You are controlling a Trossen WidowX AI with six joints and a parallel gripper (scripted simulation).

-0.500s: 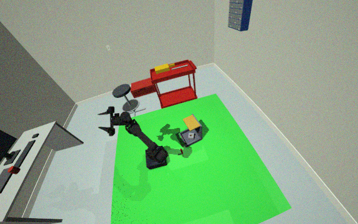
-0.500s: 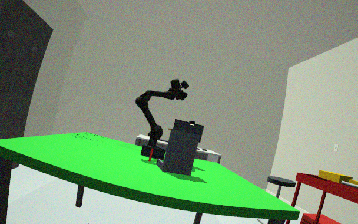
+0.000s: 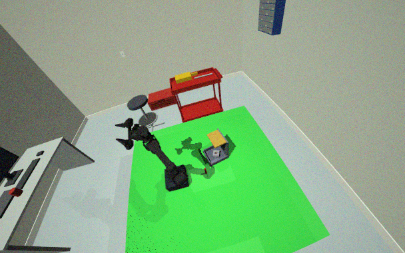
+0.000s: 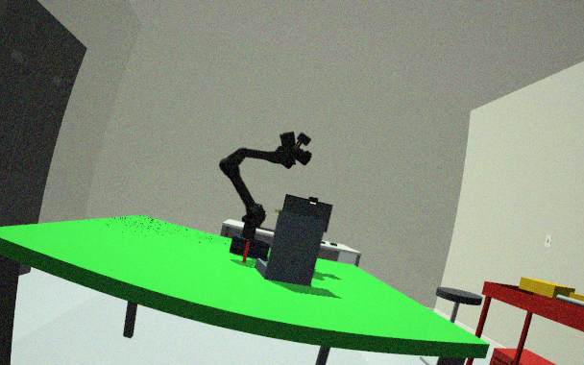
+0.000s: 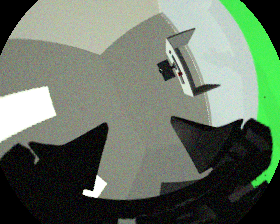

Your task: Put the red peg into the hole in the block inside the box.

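Now: the red peg 51 cm below my gripper tip, 44 cm ahead of it and 17 cm to the right of it. Round my gripper tip: orange roof 59 cm ahead, 33 cm below, 3 cm to the right; then box floor 56 cm ahead, 55 cm below, 4 cm to the right; then back wall 64 cm ahead, 44 cm below, 3 cm to the right.
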